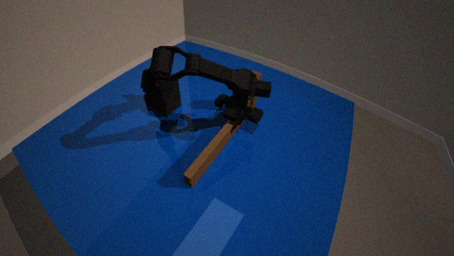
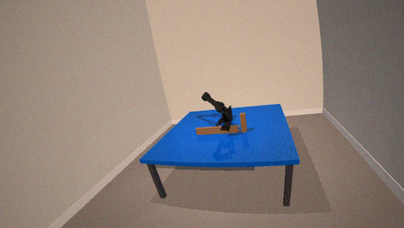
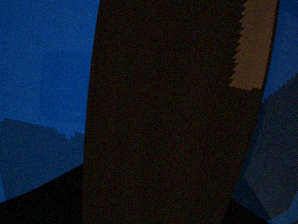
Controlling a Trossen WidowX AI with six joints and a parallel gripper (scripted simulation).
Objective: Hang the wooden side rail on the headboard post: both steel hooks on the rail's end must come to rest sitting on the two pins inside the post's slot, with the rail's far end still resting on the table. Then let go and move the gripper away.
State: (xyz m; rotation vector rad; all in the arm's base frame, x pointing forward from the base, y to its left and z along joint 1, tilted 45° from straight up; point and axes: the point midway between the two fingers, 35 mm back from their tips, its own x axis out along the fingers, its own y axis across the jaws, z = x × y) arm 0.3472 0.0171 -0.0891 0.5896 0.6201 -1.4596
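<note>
My gripper tip is 150 mm to the right of the headboard post, 60 mm below it and 20 mm past it.
</note>
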